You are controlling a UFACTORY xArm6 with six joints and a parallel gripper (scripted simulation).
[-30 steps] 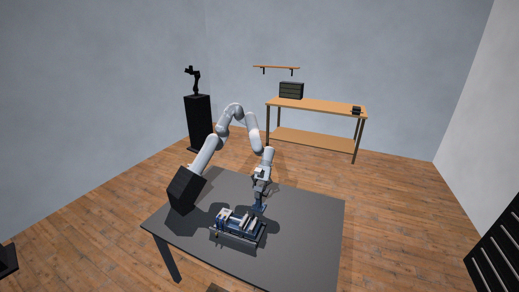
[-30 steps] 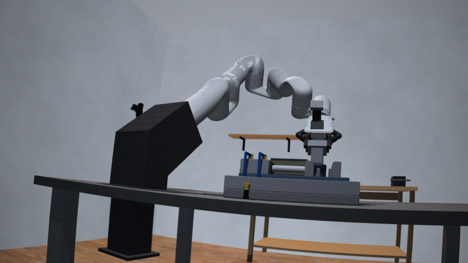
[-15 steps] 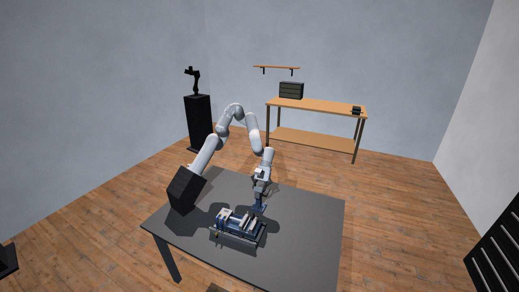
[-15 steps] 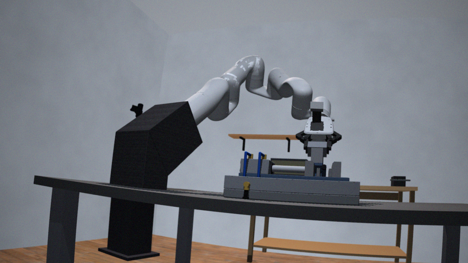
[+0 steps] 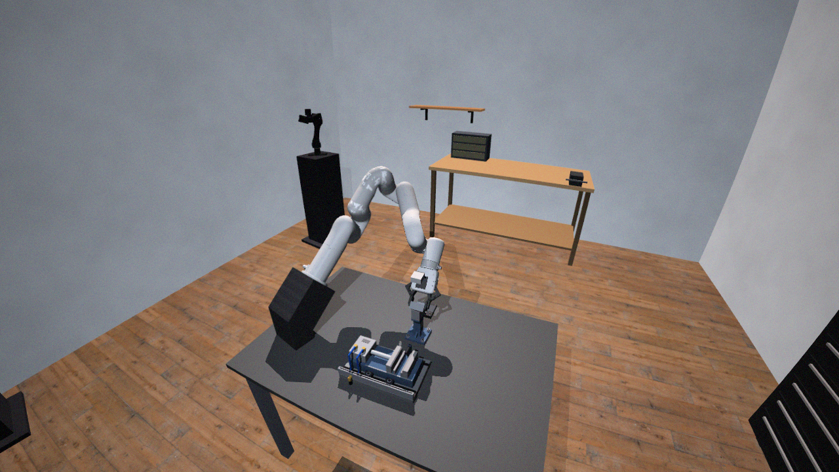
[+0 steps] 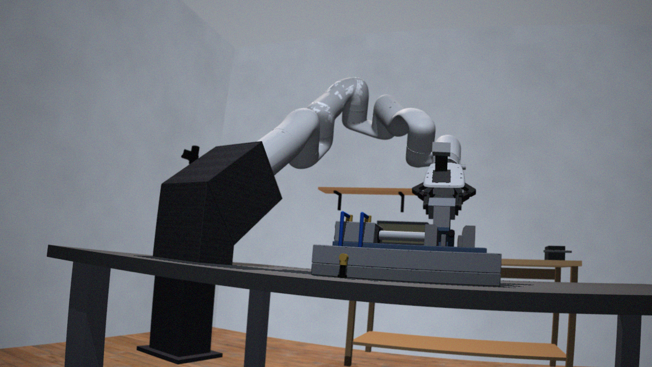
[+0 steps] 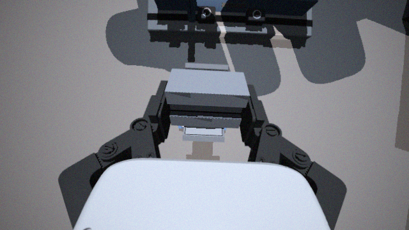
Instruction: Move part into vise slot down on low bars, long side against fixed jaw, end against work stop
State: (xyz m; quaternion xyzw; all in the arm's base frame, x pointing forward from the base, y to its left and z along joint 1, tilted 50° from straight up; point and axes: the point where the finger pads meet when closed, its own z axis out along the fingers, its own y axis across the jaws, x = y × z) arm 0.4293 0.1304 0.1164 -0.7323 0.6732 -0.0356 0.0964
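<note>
My hand is right at the part. From my hand the other things lie so: moving jaw (40 mm ahead, 220 mm to the right, 90 mm below); then work stop (60 mm ahead, 170 mm to the right, 80 mm below); then fixed jaw (100 mm ahead, 210 mm to the right, 90 mm below).
</note>
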